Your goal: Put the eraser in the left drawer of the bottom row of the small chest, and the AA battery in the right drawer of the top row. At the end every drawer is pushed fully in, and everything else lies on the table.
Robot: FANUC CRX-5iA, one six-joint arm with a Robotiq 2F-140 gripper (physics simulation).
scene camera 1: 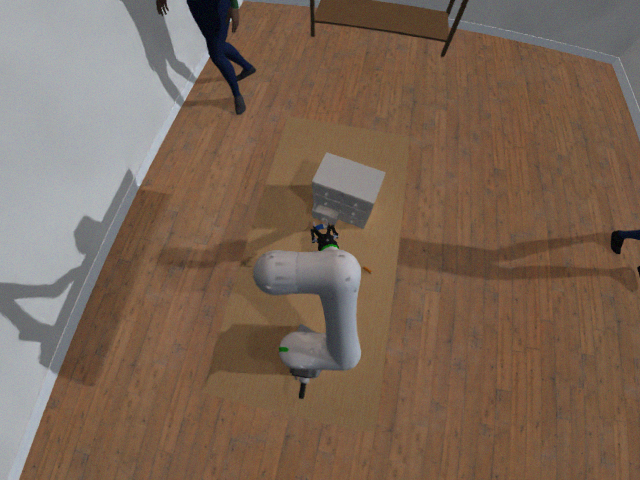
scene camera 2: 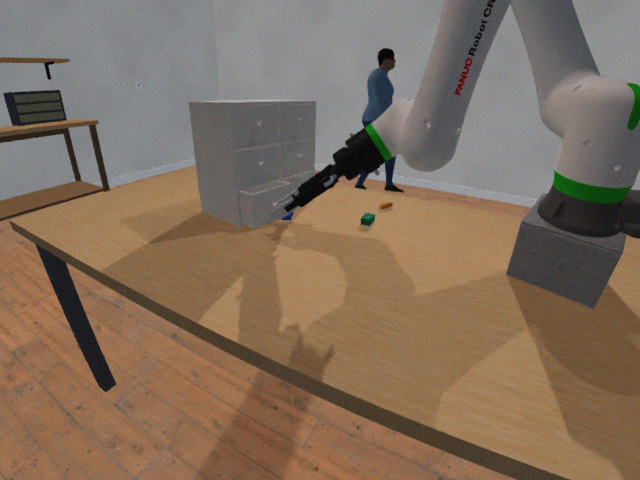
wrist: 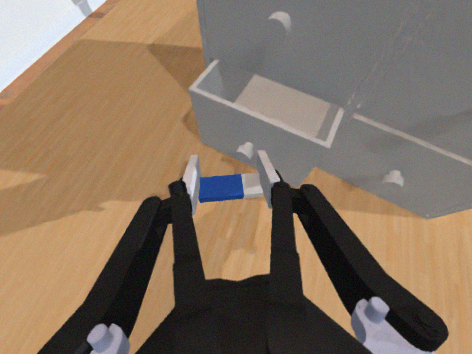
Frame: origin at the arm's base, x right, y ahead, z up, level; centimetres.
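Seen in the pictures: gripper, between the fingertips: [scene camera 1: 320,222] [scene camera 2: 278,211] [wrist: 228,164]; arm's base, origin of its link: [scene camera 2: 577,217].
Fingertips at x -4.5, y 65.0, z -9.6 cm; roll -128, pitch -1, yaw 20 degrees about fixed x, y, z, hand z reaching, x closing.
Observation:
Pixels of each thing's top centre, then the offset from my fingertips to it. Level surfaces: height alone.
- white eraser, centre of its top: [wrist: 230,185] [scene camera 2: 288,210] [scene camera 1: 320,226] dx +0.9, dy -2.4, dz +0.2 cm
- small grey chest, centre of its top: [scene camera 2: 255,100] [scene camera 1: 349,176] dx +11.8, dy +14.0, dz +26.3 cm
- green 9 V battery, centre of its top: [scene camera 2: 368,216] dx +14.6, dy -19.8, dz -2.6 cm
- small orange object, centre of its top: [scene camera 2: 386,203] [scene camera 1: 368,269] dx +29.0, dy -21.5, dz -2.9 cm
- table, height of its surface: dz -4.4 cm
- bottom right drawer, centre of its top: [wrist: 441,90] [scene camera 2: 279,171] [scene camera 1: 357,204] dx +18.8, dy +11.2, dz +5.2 cm
My gripper [scene camera 1: 324,227] [scene camera 2: 283,206] [wrist: 228,164] is shut on the blue and white eraser [scene camera 1: 319,226] [scene camera 2: 287,215] [wrist: 221,188], gripped at its two ends. It is in front of the chest's bottom left drawer [scene camera 1: 326,212] [scene camera 2: 262,205] [wrist: 260,122], with the eraser outside the drawer. That drawer is partly pulled out, and the part of its floor that shows is bare. The small grey chest [scene camera 1: 348,178] [scene camera 2: 216,165] [wrist: 320,45] stands upright on the table. Its top row drawers look closed in scene camera 2. The AA battery does not show in any view.
A green 9 V battery [scene camera 2: 367,219] and a small orange object [scene camera 1: 367,269] [scene camera 2: 386,205] lie on the table [scene camera 1: 305,413] [scene camera 2: 361,310], between the chest and the arm's base. The bottom right drawer [wrist: 420,175] shows a light upper edge; whether it is fully in is unclear.

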